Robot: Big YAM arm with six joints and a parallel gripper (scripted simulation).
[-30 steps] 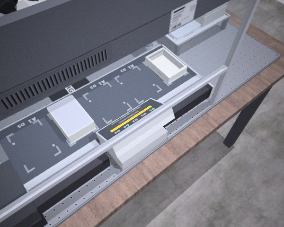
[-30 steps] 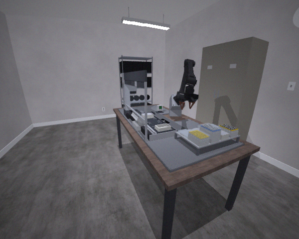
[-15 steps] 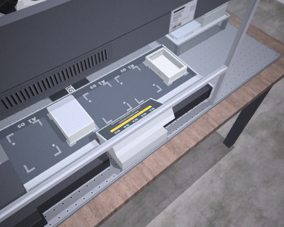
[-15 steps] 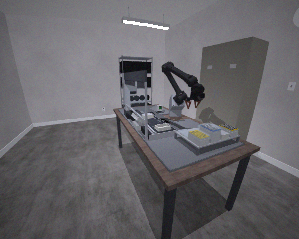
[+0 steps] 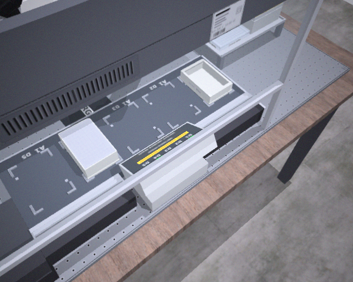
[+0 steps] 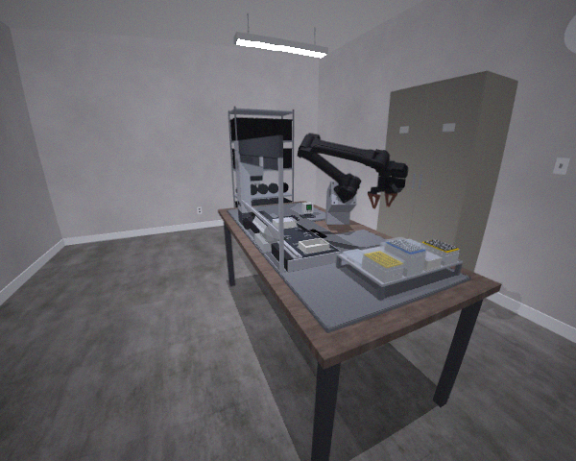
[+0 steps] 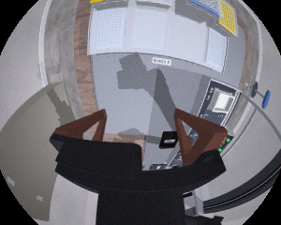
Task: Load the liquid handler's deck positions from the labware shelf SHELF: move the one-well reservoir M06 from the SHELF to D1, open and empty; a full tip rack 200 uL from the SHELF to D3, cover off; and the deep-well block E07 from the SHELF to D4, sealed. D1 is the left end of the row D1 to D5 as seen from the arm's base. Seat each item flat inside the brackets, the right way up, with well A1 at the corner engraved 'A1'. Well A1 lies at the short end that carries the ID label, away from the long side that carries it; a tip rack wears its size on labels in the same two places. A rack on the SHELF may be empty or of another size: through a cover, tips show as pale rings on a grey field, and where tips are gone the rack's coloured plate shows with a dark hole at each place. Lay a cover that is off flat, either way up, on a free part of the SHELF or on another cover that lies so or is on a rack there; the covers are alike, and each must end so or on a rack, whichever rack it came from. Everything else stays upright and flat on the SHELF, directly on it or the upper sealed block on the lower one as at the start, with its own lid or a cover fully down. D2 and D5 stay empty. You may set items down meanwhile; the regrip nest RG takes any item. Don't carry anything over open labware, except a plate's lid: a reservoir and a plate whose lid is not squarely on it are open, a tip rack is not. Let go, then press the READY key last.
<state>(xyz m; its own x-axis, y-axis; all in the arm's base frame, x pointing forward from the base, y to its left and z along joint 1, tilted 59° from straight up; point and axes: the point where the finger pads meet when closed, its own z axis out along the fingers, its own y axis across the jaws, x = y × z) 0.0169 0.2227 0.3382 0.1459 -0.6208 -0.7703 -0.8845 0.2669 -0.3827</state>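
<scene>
Right now my hand is 27 cm to the right of the yellow tip rack, 13 cm above it and 11 cm past it. The rest, counted from my hand: clear flat plate (22 cm ahead, 17 cm to the left, 16 cm below); then white one-well reservoir (35 cm ahead, 17 cm below, 1 cm to the right); then shelf (22 cm to the left, 18 cm below, 5 cm ahead).
</scene>
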